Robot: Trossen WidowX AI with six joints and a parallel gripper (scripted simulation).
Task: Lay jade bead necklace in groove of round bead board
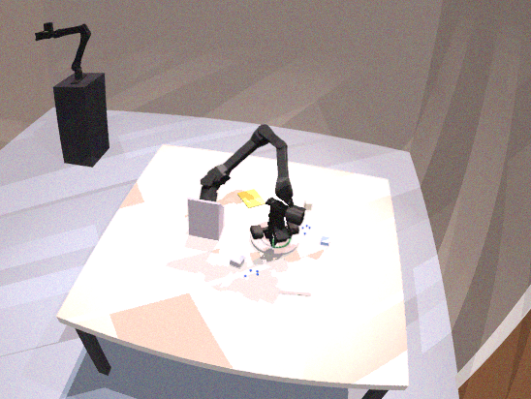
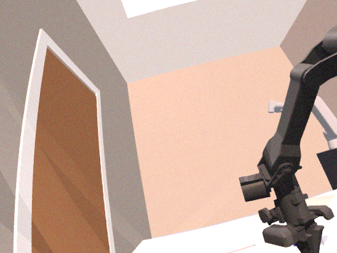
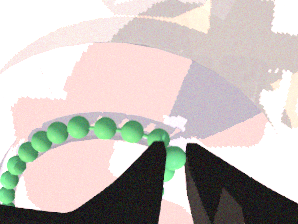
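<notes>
Right now my gripper tip is 60 mm to the right of the round white bead board and 10 mm above it. The rest, counted from my gripper tip: thin rod: 220 mm to the right, 120 mm ahead, 20 mm below; then blue block: 210 mm ahead, 90 mm to the left, 10 mm below; then cream block: 310 mm to the left, 120 mm ahead.
</notes>
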